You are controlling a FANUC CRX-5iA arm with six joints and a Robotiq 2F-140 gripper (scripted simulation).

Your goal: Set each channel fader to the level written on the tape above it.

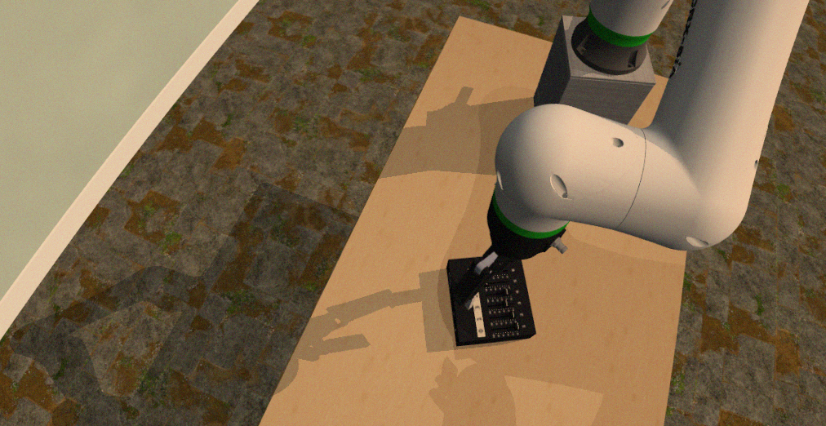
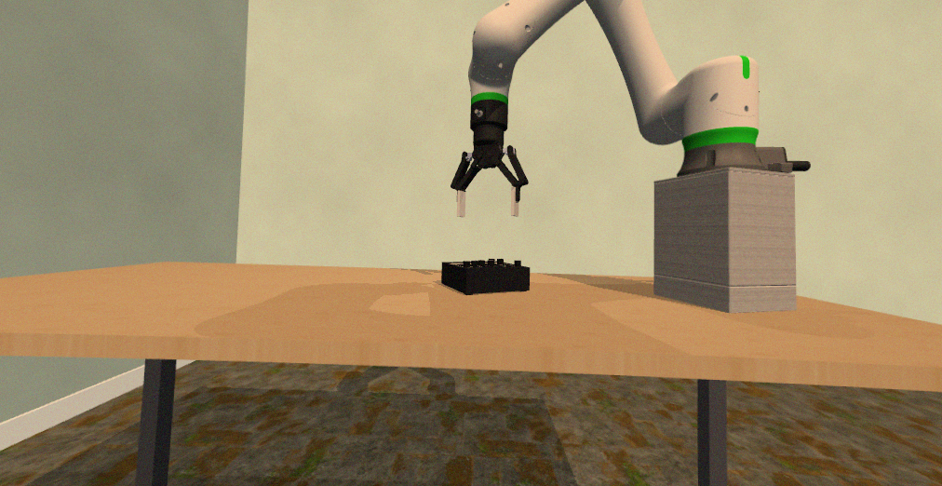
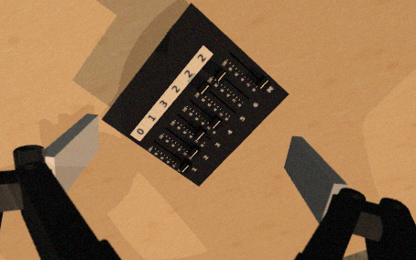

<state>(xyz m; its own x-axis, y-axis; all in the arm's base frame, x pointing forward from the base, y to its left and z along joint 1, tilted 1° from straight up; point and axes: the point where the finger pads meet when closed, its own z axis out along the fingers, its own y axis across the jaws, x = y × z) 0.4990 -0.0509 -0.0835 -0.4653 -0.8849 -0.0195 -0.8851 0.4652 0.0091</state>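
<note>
The channel 5 cap lies 11 cm below my hand, 2 cm behind it and 1 cm to the right of it. From my hand the other things lie so: channel 3 fader cap 11 cm below, 4 cm to the left, 1 cm ahead; channel 4 cap 11 cm below, 3 cm to the left, 1 cm behind; channel 6 cap 11 cm below, 4 cm behind, 2 cm to the right.
</note>
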